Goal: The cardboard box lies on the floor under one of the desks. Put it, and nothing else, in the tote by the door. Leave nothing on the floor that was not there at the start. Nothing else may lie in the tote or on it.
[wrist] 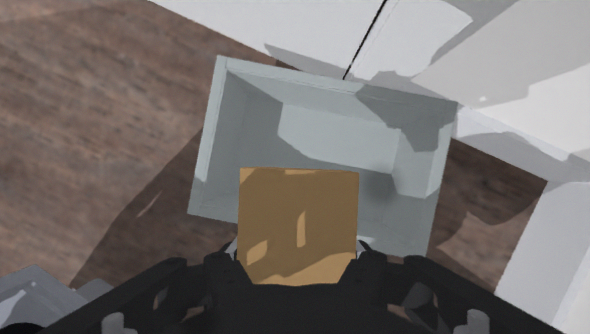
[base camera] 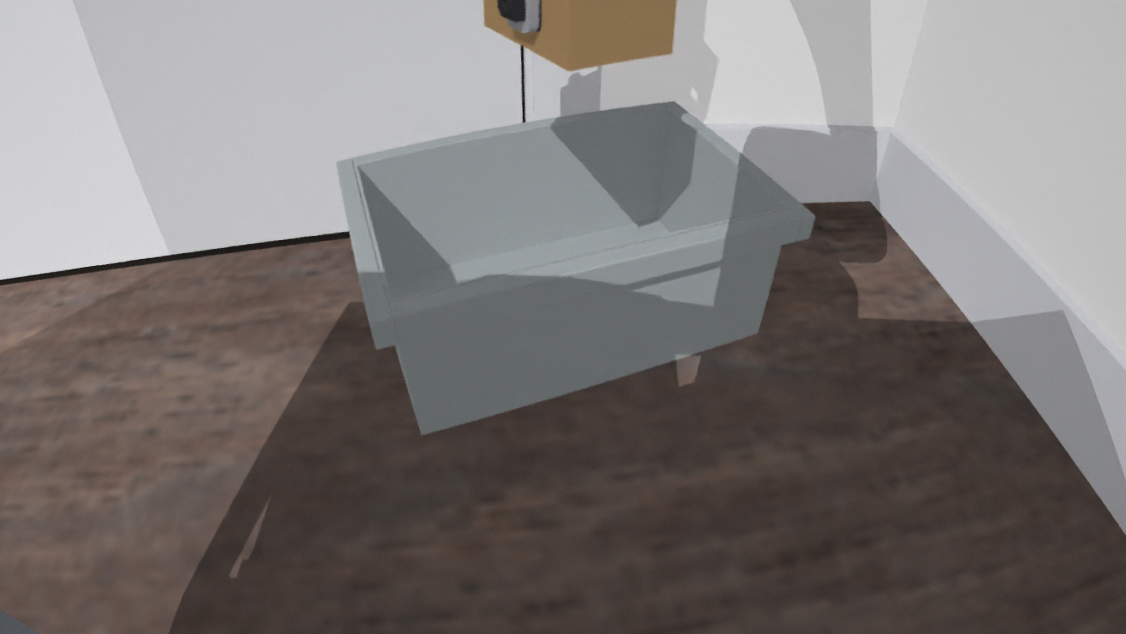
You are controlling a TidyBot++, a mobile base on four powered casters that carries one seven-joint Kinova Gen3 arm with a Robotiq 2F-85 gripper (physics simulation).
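Places are measured from the arm's base along level axes (x ahead, y left, z up), in centimetres.
Pixels of known places: gripper, fingertip midpoint: (wrist: 295,248) (base camera: 581,20).
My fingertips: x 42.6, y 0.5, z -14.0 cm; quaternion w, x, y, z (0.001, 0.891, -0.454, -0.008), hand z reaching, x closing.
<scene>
Ahead of a thing's pixels: the offset from my fingertips to its top centre. Level surfaces: height alone.
The cardboard box @(dx +0.7, dy +0.4, dz +3.9 cm) (base camera: 610,31) (wrist: 299,215) is orange-brown. My gripper (wrist: 295,248) is shut on it, one finger at each side; one fingertip shows against the box at the top of the base camera view. The box is in the air, higher than the tote's rim. The grey-green tote @(dx +6.8, dy +1.2, dz -13.6 cm) (base camera: 575,346) (wrist: 210,135) stands on the floor by the door. In the wrist view the box covers part of the tote's near side and interior. No object shows in the visible part of the tote's inside, which has patches of shadow.
The white door (base camera: 315,118) stands behind the tote. A wall with a pale baseboard (base camera: 984,244) (wrist: 545,250) runs along the right. Part of the grey mobile base (wrist: 40,295) shows at the lower left of the wrist view. Dark wood floor @(dz -25.6 cm) (base camera: 630,511) lies around the tote.
</scene>
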